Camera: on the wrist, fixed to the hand. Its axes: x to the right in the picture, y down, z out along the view.
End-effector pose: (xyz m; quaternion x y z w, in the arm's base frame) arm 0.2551 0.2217 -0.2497 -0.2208 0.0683 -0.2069 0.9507
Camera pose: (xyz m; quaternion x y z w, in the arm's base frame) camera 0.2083 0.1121 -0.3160 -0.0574 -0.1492 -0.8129 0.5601
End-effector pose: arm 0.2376 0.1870 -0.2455 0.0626 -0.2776 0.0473 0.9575
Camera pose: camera 0.3119 0.1280 -0.3434 0.3861 -0.1564 -0.5887 0.6928
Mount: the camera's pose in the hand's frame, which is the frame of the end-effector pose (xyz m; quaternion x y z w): 0.0066 -0.0768 -0.1125 0.1555 -0.0125 -0.6938 0.7031
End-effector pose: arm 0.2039 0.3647 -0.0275 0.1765 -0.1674 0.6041 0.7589
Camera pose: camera 0.2849 0.4073 -0.1286 0.3658 0.0892 -0.0780 0.9231
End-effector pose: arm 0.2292 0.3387 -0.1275 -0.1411 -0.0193 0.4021 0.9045
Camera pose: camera 0.3058 0.2677 -0.2152 0.0599 -0.0602 -0.3400 0.9366
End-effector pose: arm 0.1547 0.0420 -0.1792 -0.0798 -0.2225 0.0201 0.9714
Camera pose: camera 0.2099 -0.0497 -0.2637 0.2496 -0.2208 -0.6242 0.7066
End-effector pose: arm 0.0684 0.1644 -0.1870 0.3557 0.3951 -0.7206 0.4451
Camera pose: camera 0.0133 0.2841 -0.2222 -0.0362 -0.4070 0.8813 0.2374
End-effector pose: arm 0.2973 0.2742 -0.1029 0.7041 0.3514 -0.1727 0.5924
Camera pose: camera 0.2287 0.3875 -0.1352 0.3412 0.7013 -0.5959 0.1916
